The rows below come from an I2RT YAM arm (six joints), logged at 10 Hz.
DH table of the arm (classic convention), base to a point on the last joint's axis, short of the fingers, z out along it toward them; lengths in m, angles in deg. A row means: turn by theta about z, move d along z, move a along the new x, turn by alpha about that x. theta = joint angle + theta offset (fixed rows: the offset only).
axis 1: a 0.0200; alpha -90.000; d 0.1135; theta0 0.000
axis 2: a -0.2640; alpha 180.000; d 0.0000; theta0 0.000
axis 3: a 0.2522; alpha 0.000; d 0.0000; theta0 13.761
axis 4: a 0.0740; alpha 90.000; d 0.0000; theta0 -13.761
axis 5: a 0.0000; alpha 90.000; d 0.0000; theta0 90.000
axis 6: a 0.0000; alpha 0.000; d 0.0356; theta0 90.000
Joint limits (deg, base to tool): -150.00..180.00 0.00..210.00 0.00..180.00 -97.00..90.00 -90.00..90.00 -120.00..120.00
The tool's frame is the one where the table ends.
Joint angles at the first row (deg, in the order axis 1, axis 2, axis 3, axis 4, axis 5, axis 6):
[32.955 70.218 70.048 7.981 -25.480 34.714]
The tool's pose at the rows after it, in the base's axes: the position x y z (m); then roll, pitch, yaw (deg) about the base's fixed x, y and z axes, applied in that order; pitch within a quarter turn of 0, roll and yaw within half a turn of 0:
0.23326, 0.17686, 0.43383, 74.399, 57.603, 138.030
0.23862, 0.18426, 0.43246, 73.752, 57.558, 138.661
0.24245, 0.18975, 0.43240, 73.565, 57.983, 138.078
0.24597, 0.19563, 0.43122, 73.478, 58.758, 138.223
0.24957, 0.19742, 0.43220, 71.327, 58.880, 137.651
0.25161, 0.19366, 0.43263, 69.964, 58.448, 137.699
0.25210, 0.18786, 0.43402, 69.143, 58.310, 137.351
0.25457, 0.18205, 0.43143, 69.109, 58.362, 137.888
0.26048, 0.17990, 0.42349, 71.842, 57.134, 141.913
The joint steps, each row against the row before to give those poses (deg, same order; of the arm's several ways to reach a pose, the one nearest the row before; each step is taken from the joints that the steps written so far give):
[1.052 2.376 0.527 3.343 -1.501 0.969]
[0.532 1.845 0.788 1.503 -0.615 0.262]
[0.529 1.320 0.970 0.267 0.874 -0.612]
[0.527 1.319 0.790 0.351 0.180 -0.880]
[-0.263 0.968 0.440 1.842 -1.486 0.438]
[-0.966 0.001 -0.348 1.498 -2.021 1.140]
[-1.053 -0.524 -0.353 0.530 -1.321 0.616]
[-1.316 -0.266 -0.878 0.877 -1.846 0.441]
[-1.143 0.700 -0.878 0.703 -2.637 1.581]

